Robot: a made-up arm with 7 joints. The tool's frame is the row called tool.
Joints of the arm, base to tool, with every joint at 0 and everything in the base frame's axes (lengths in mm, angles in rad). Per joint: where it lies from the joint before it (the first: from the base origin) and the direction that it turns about. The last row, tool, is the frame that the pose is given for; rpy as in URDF.
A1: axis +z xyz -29 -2 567
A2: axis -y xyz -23 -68 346
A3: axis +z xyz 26 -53 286
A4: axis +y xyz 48 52 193
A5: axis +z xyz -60 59 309
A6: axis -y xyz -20 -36 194
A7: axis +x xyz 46 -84 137
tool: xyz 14 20 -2 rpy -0.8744 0.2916 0.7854
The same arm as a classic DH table. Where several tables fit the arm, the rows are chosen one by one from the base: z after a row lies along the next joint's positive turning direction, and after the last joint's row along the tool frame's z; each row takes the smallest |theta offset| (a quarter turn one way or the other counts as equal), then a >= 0, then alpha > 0; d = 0 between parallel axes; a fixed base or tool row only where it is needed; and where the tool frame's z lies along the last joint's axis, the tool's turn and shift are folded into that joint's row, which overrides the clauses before.
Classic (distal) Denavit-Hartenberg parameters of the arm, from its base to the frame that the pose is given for. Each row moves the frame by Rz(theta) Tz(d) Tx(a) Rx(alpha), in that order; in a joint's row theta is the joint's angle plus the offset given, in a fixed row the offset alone. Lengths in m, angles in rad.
base (fixed): a -0.0291  alpha 0  d 0  theta offset 0.0689
A1: a -0.023  alpha 1.5708  d 0.913  theta offset -0.0689
A2: a 0.026  alpha -1.5708  d 0.121  theta offset 0
A3: a 0.048  alpha -1.5708  d 0.479  theta offset 0
A4: a -0.06  alpha 1.5708  d 0.111  theta offset 0
A5: a -0.02  alpha 1.5708  d 0.503  theta offset 0
A6: a 0.137  alpha 1.5708  d 0.12  theta offset 1.5708
A7: a -0.015  alpha 1.9955  d 0.0661  theta offset 0.74
tool (fixed): a 0  alpha 0  d 0.0147  theta offset 2.3036

